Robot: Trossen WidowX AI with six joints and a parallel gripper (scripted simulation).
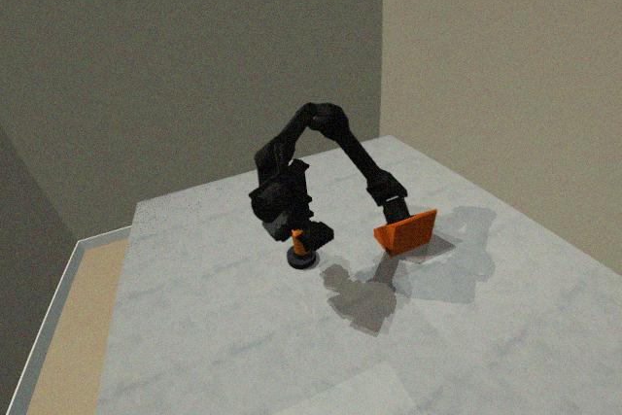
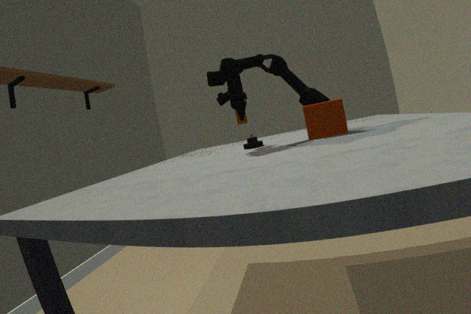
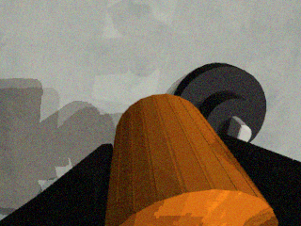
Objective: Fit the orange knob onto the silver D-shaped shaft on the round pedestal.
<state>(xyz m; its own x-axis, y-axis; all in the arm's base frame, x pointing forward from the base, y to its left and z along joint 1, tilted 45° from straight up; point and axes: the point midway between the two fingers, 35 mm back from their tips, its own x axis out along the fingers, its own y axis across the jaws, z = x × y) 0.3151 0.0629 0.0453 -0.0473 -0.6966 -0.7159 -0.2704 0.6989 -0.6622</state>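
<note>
Now: the round dark pedestal 10 mm behind my gripper tip, 70 mm to the right of it and 90 mm below it. Also, from my gripper tip: orange knob (30 mm above).
</note>
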